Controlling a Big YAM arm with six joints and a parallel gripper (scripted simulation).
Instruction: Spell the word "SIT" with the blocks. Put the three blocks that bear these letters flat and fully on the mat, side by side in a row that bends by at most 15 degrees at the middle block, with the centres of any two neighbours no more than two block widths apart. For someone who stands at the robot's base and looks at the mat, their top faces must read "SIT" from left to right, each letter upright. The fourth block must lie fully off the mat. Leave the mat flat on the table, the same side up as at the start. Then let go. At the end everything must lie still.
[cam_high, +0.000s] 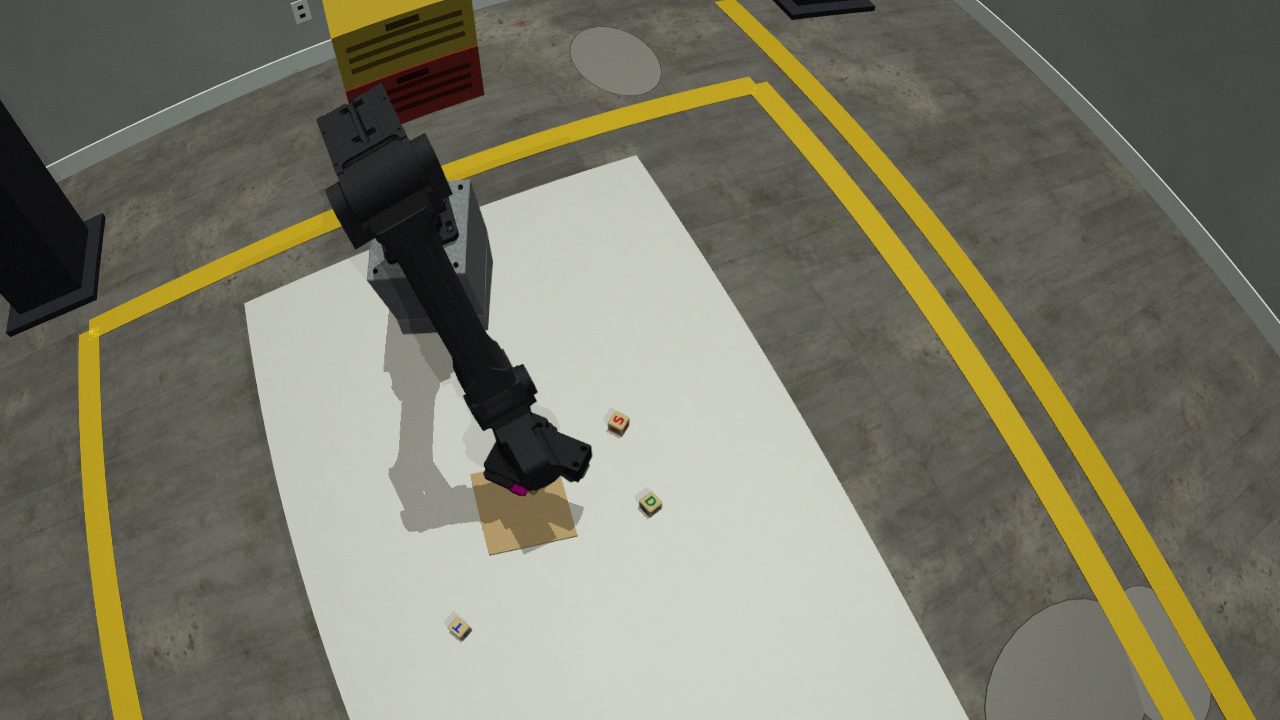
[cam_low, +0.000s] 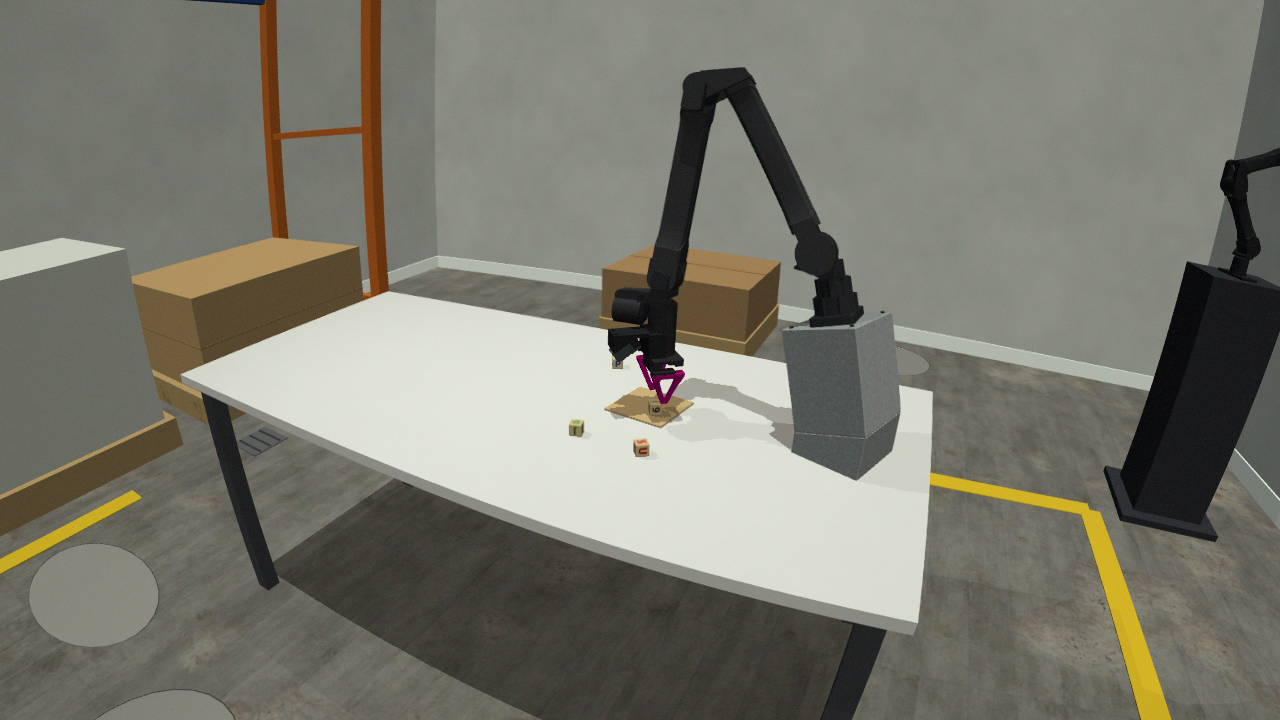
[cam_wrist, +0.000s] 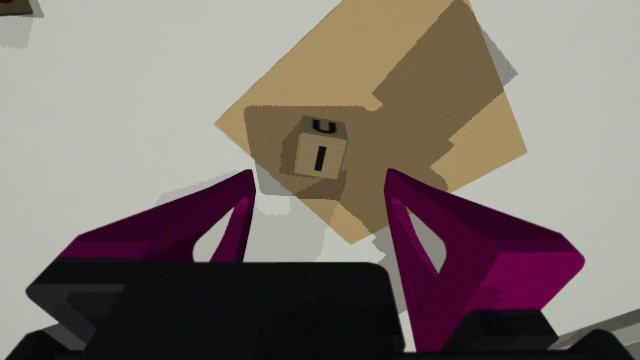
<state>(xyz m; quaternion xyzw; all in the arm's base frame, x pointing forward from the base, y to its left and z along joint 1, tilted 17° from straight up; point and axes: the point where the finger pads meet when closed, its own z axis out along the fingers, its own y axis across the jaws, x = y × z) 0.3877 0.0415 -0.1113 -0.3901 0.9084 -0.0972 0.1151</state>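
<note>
The I block lies 30 mm below my hand. The rest, counted from my hand: S block (160 mm to the left, 50 mm behind, 40 mm below); D block (160 mm to the left, 100 mm ahead, 40 mm below); tan mat (50 mm below, 30 mm ahead, 20 mm to the right).
</note>
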